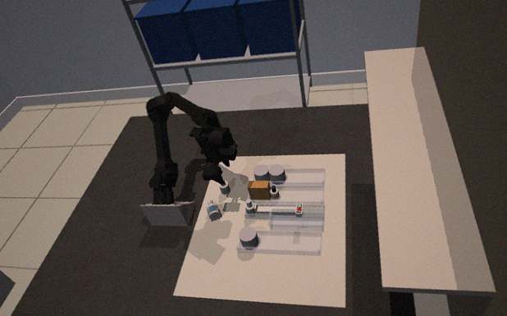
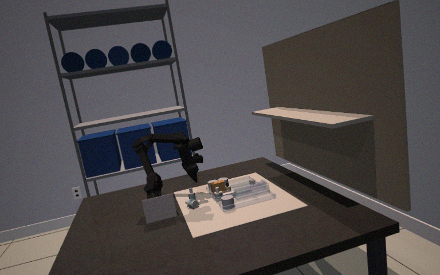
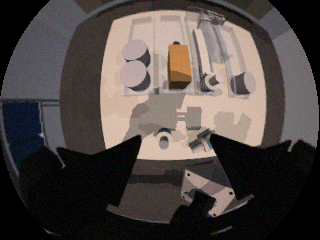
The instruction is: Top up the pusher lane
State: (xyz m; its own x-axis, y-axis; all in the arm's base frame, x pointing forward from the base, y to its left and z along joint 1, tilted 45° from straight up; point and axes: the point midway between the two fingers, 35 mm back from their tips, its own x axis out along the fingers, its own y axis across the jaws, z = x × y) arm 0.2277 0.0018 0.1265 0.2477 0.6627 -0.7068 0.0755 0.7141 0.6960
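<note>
My gripper tip is 12 cm short of the box, 2 cm to the left of it and 7 cm above it. The rest, counted from my gripper tip: pusher plate 19 cm ahead, 14 cm to the right, 6 cm below; red mark 27 cm ahead, 15 cm to the right, 4 cm below; sprung lane 23 cm ahead, 14 cm to the right, 9 cm below.
</note>
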